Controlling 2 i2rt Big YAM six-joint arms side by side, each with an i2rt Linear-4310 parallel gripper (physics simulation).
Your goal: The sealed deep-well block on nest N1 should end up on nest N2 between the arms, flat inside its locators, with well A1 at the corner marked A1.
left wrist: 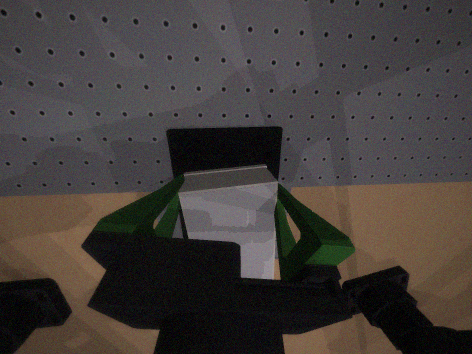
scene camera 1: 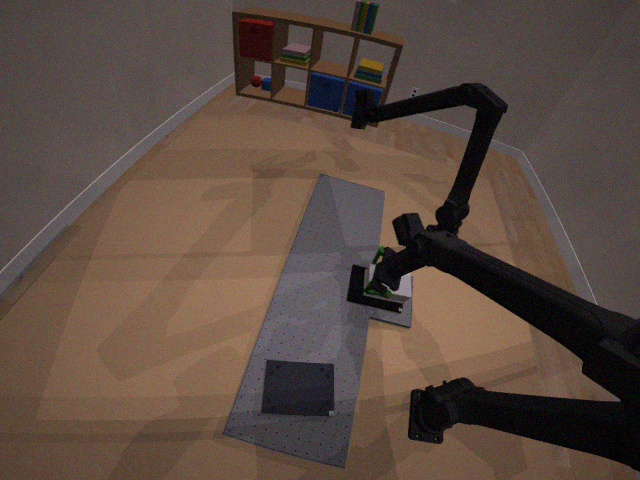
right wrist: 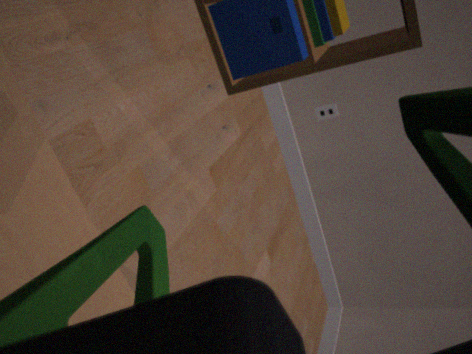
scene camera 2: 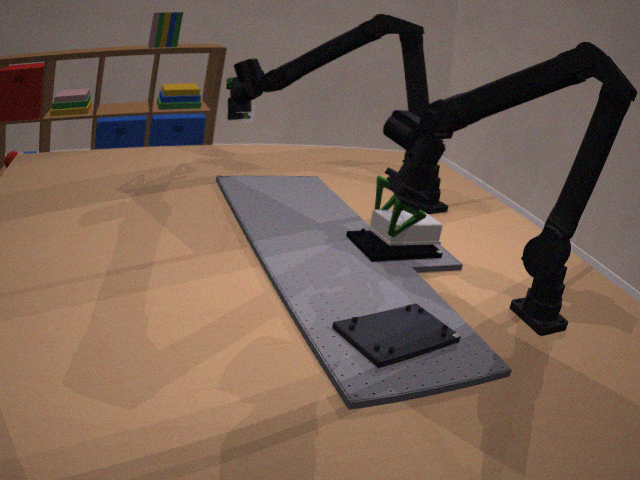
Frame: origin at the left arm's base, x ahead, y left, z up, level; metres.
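Seen in the pictures: left gripper, fingertip midpoint: (left wrist: 230,183) (scene camera 1: 369,278) (scene camera 2: 383,225); right gripper, fingertip midpoint: (right wrist: 272,169) (scene camera 2: 229,102); left arm's base, origin of the base link: (left wrist: 21,301) (scene camera 1: 425,416) (scene camera 2: 538,318); right arm's base, origin of the base link: (left wrist: 370,287) (scene camera 2: 422,204).
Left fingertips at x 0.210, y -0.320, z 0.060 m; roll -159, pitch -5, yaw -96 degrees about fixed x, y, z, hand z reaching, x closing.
Offsets run from my left fingertips to a thing's top centre. Level surfaces: height alone.
The white sealed block @(dz +0.019, dx -0.056, dy -0.002 m) (scene camera 1: 404,288) (scene camera 2: 417,230) (left wrist: 220,212) is between the green fingers of my left gripper (scene camera 1: 379,272) (scene camera 2: 387,219) (left wrist: 230,183), which is shut on it. It hangs low over the black nest N2 @(dz -0.025, dx -0.035, dy +0.000 m) (scene camera 1: 357,285) (scene camera 2: 361,241) (left wrist: 225,145), set toward the arm side, so a strip of the nest shows at the far side. Any small gap below the block is hard to judge. Well A1 cannot be made out. Nest N1 @(dz -0.025, dx +0.115, dy +0.321 m) (scene camera 1: 298,387) (scene camera 2: 396,333) holds no block; small locator posts and a pale corner mark show. My right gripper (scene camera 2: 238,99) (right wrist: 272,169) is open and empty, raised far away.
A grey perforated board @(dz -0.047 m) (scene camera 1: 315,310) (scene camera 2: 310,268) (left wrist: 125,95) carries both nests on the wooden surface. The left arm reaches over N2 from the right of the picture. A wooden shelf (scene camera 1: 330,26) (scene camera 2: 116,50) with bins and books stands in the background.
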